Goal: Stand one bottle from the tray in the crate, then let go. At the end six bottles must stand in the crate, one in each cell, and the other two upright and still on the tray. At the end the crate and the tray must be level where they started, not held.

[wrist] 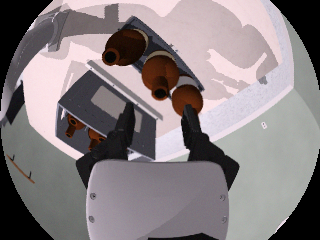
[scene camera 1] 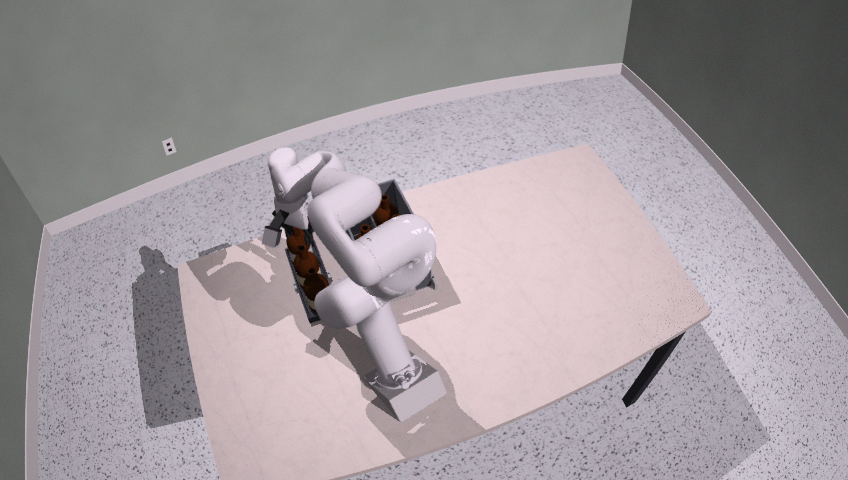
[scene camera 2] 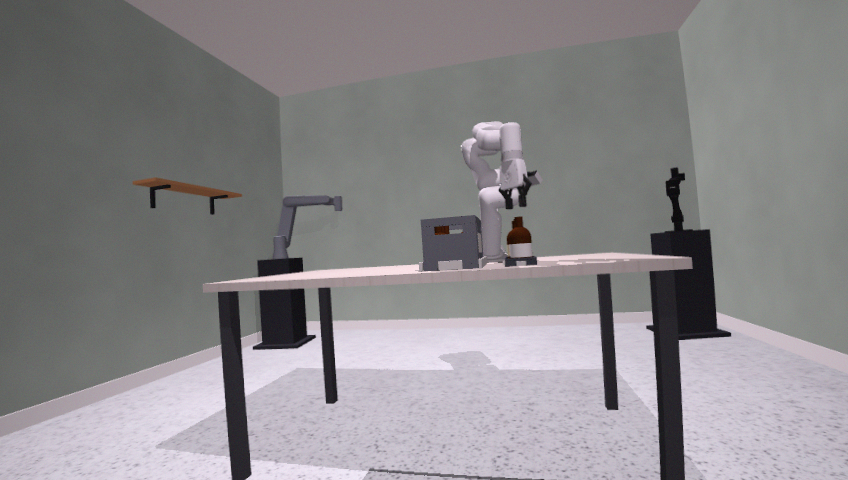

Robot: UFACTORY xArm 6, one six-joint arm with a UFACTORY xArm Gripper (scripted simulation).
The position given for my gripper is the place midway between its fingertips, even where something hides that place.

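Note:
There is a crate [scene camera 2: 464, 246] in my scene, and the same crate appears at [wrist: 91, 100] and at [scene camera 1: 390, 187]. I see a bottle [wrist: 125, 47] and a bottle [wrist: 160, 74] in the wrist view, while scene camera 2 gives me a bottle [scene camera 2: 520, 244]. As for my own gripper [scene camera 1: 299, 238], I find it in the wrist view too, my gripper [wrist: 158, 112], and scene camera 2 shows me the gripper [scene camera 2: 516, 208].

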